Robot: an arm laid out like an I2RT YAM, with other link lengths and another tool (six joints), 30 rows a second.
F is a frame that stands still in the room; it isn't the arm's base.
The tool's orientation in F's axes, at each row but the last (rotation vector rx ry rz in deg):
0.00 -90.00 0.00
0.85 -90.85 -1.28
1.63 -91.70 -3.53
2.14 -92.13 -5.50
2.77 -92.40 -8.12
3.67 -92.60 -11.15
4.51 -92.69 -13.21
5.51 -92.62 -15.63
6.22 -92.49 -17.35
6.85 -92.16 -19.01
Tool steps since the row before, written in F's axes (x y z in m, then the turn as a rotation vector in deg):
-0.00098 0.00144 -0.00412 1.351 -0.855 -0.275
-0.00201 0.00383 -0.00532 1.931 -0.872 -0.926
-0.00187 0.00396 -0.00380 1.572 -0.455 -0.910
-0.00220 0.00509 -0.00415 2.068 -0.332 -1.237
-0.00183 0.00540 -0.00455 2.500 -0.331 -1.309
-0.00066 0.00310 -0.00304 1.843 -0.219 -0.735
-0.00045 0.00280 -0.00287 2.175 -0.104 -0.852
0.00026 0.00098 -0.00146 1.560 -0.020 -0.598
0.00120 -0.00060 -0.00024 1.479 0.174 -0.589
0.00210 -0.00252 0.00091 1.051 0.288 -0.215
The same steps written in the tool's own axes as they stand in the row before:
-0.00412 0.00144 0.00098 -0.275 -0.855 -1.351
-0.00538 0.00369 0.00211 -0.934 -0.885 -1.921
-0.00396 0.00370 0.00207 -0.931 -0.475 -1.554
-0.00447 0.00464 0.00255 -1.286 -0.362 -2.032
-0.00507 0.00470 0.00234 -1.379 -0.346 -2.460
-0.00346 0.00250 0.00106 -0.794 -0.193 -1.822
-0.00332 0.00213 0.00085 -0.951 -0.073 -2.135
-0.00166 0.00063 -0.00008 -0.682 0.003 -1.525
-0.00016 -0.00050 -0.00126 -0.717 0.182 -1.421
0.00142 -0.00188 -0.00246 -0.360 0.344 -0.993

